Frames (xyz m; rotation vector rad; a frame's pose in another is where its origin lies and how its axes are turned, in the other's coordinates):
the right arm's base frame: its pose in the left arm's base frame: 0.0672 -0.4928 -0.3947 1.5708 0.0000 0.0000
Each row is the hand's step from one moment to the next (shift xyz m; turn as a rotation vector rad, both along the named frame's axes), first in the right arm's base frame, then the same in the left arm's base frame.
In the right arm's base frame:
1: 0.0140 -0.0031 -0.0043 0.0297 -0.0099 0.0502
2: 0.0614 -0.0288 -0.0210 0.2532 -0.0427 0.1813
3: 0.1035 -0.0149 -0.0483 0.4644 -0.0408 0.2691
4: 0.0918 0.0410 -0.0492 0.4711 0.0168 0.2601
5: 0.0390 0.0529 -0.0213 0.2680 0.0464 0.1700
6: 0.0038 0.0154 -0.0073 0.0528 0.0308 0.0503
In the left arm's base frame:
1: 0.0140 0.0043 -0.0031 0.0297 -0.0502 -0.0099
2: 0.0614 0.0210 -0.0288 0.2532 -0.1813 -0.0427
3: 0.1035 0.0483 -0.0149 0.4644 -0.2691 -0.0408
4: 0.0918 0.0492 0.0410 0.4711 -0.2601 0.0168
5: 0.0390 0.0213 0.0529 0.2680 -0.1700 0.0464
6: 0.0038 0.0073 0.0154 0.0528 -0.0503 0.0308

